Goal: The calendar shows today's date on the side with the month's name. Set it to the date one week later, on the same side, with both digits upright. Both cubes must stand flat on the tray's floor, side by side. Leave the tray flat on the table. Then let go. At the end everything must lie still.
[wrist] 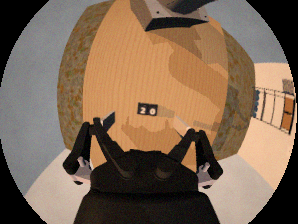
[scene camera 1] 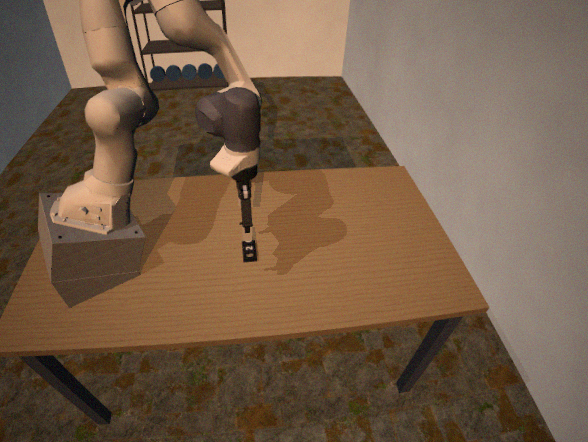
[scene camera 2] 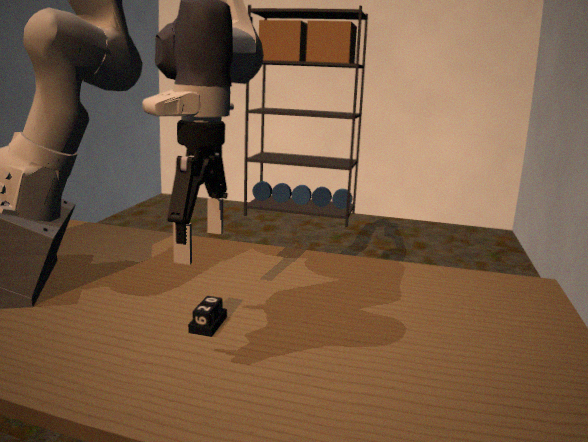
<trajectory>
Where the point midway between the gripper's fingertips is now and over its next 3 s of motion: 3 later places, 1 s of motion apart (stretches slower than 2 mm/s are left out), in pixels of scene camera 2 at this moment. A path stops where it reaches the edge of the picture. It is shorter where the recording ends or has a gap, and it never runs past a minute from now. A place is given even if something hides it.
My gripper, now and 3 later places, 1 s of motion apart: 200,246; 202,248; 202,254; 202,261
</trajectory>
